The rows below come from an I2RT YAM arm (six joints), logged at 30 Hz.
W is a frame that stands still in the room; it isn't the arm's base.
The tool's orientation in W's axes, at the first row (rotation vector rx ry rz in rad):
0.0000, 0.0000, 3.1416
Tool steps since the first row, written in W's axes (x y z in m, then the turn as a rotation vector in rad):
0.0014, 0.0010, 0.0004, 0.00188, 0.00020, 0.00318
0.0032, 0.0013, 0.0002, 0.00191, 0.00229, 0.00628
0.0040, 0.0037, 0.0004, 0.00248, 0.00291, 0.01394
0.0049, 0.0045, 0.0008, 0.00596, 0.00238, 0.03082
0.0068, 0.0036, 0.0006, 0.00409, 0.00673, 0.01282
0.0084, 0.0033, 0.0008, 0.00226, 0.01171, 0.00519
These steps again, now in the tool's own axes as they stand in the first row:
-0.0014, -0.0010, 0.0004, -0.00188, -0.00020, 0.00318
-0.0032, -0.0013, 0.0002, -0.00191, -0.00229, 0.00628
-0.0040, -0.0037, 0.0004, -0.00248, -0.00291, 0.01394
-0.0049, -0.0045, 0.0008, -0.00596, -0.00238, 0.03082
-0.0068, -0.0036, 0.0006, -0.00409, -0.00673, 0.01282
-0.0084, -0.0033, 0.0008, -0.00226, -0.01171, 0.00519

